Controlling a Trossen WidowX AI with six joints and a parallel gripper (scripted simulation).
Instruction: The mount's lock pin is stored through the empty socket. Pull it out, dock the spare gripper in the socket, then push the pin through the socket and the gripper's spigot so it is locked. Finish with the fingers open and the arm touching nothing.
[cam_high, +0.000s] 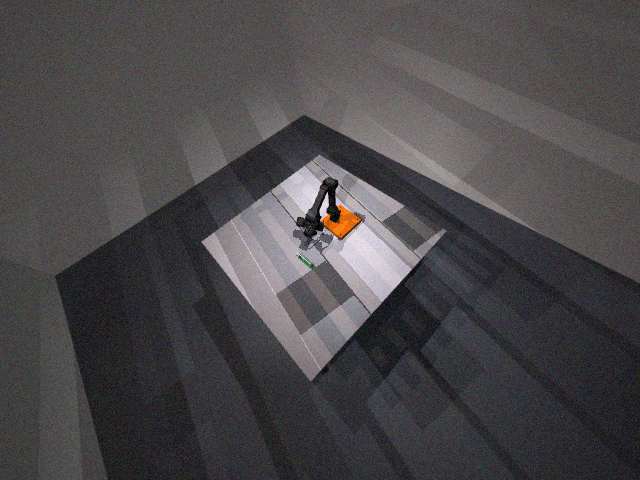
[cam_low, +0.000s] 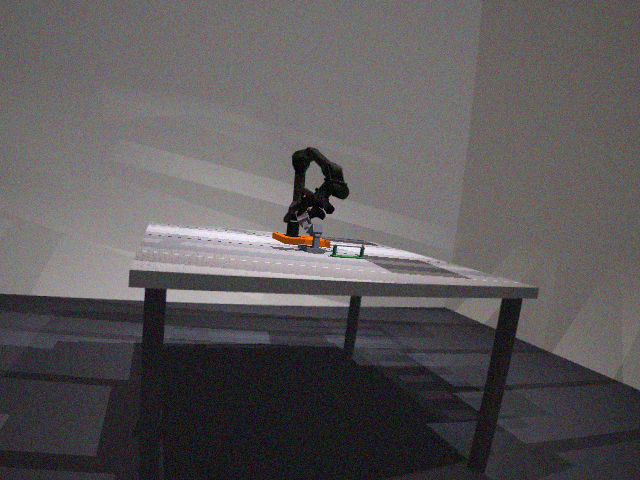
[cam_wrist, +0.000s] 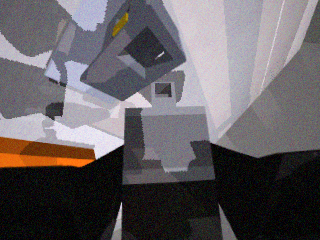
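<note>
Right now my gripper tip is 190 mm short of the green cradle, 130 mm to the right of it and 100 mm above it. The rest, counted from my gripper tip: grey mount socket: 70 mm below, 50 mm to the left, 50 mm ahead; spare gripper: 10 mm to the left, 10 mm ahead, 10 mm above.
</note>
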